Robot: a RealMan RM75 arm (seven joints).
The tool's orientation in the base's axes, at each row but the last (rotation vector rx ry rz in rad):
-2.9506 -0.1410 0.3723
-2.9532 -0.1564 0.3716
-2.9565 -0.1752 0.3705
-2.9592 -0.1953 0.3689
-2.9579 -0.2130 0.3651
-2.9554 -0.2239 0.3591
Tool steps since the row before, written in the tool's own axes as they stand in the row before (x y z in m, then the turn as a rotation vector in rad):
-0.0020 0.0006 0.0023 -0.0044 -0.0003 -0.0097
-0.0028 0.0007 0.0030 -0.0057 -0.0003 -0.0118
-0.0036 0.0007 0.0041 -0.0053 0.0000 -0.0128
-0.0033 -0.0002 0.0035 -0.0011 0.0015 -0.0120
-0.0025 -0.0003 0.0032 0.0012 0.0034 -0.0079
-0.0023 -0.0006 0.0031 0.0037 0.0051 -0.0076
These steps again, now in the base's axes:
-0.0025 -0.0005 -0.0018 -0.0018 -0.0017 0.0104
-0.0034 -0.0006 -0.0023 -0.0025 -0.0021 0.0127
-0.0044 -0.0006 -0.0032 -0.0019 -0.0025 0.0135
-0.0041 0.0002 -0.0026 0.0021 -0.0033 0.0115
-0.0032 0.0003 -0.0024 0.0036 -0.0042 0.0067
-0.0031 0.0006 -0.0024 0.0061 -0.0054 0.0056

